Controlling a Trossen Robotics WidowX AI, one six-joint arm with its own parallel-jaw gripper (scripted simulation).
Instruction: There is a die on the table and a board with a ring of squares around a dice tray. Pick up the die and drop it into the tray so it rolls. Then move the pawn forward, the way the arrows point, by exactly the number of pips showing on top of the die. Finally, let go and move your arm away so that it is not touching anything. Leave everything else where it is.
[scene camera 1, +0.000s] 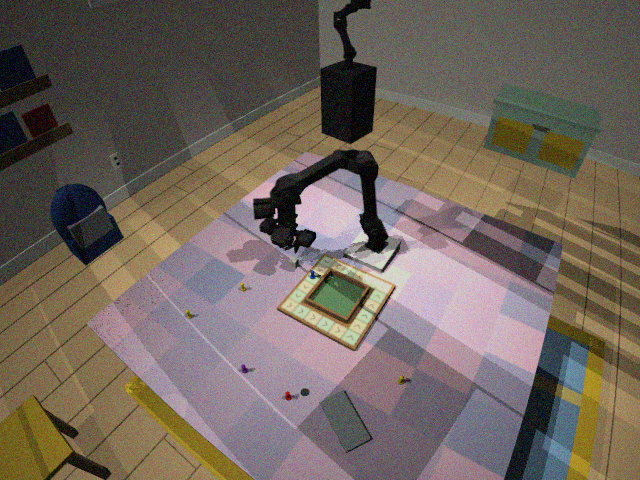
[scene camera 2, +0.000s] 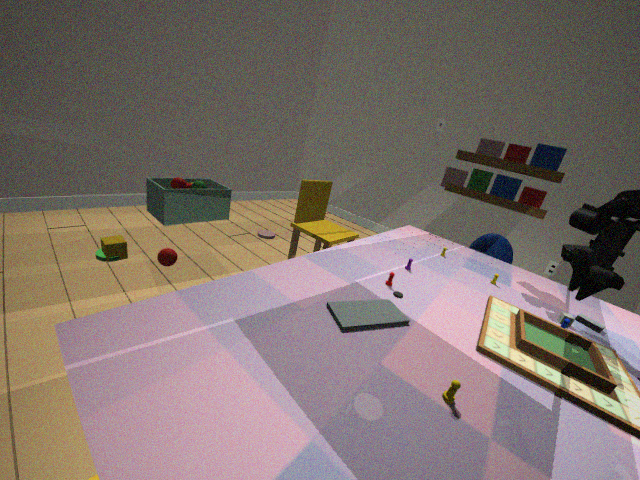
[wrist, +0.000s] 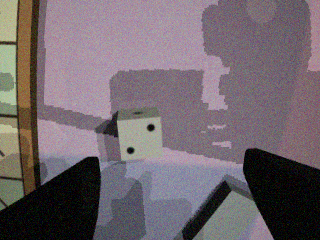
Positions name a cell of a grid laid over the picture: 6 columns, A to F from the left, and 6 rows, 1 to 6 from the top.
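Note:
My gripper (scene camera 2: F4) (scene camera 1: C4) (wrist: D5) is open, and it holds nothing. There is a white die (wrist: C4), and I see a green tray (scene camera 2: F5) (scene camera 1: D4) too.

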